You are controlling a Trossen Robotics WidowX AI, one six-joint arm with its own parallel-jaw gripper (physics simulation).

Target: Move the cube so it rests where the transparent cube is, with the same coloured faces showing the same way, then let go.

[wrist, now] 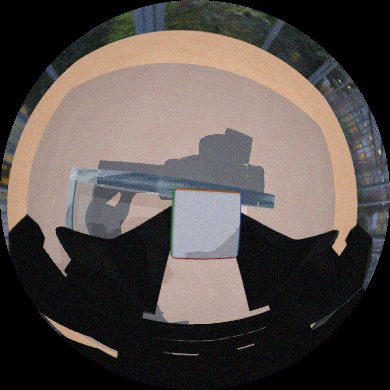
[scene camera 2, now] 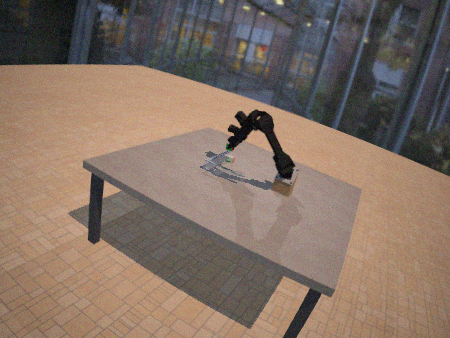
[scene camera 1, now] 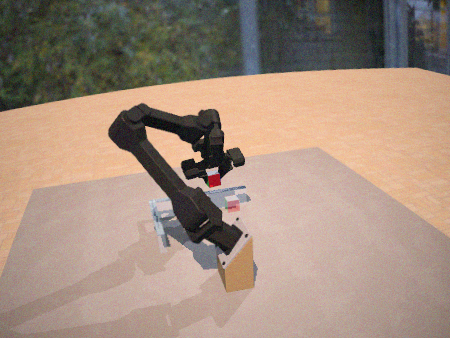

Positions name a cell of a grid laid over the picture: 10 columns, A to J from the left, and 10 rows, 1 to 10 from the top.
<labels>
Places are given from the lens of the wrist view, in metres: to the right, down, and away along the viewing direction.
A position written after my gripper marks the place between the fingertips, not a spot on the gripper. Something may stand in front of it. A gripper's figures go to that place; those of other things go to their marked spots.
my gripper (wrist: F6): 0.01, 0.01, 0.10
cube (wrist: F6): 0.01, 0.02, 0.07
L-shaped frame (wrist: C6): -0.19, 0.01, 0.14
The marked spots on the L-shaped frame and the cube are 0.21 m apart.
</labels>
